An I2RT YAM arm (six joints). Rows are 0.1 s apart.
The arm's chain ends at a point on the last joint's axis. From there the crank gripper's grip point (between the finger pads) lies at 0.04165 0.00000 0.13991 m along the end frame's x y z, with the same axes.
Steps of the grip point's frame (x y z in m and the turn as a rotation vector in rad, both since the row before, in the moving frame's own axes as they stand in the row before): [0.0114, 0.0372, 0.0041, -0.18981, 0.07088, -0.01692]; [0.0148, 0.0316, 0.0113, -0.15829, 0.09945, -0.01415]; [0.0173, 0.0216, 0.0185, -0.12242, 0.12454, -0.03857]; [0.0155, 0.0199, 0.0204, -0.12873, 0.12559, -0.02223]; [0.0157, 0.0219, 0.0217, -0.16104, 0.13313, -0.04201]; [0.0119, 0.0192, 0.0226, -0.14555, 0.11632, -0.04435]
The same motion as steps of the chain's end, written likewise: [0.0014, 0.0119, 0.0098, -0.18981, 0.07088, -0.01692]; [0.0010, 0.0106, 0.0178, -0.15829, 0.09945, -0.01415]; [0.0000, 0.0068, 0.0257, -0.12242, 0.12454, -0.03857]; [-0.0018, 0.0034, 0.0278, -0.12873, 0.12559, -0.02223]; [-0.0029, 0.0021, 0.0301, -0.16104, 0.13313, -0.04201]; [-0.0044, 0.0015, 0.0297, -0.14555, 0.11632, -0.04435]
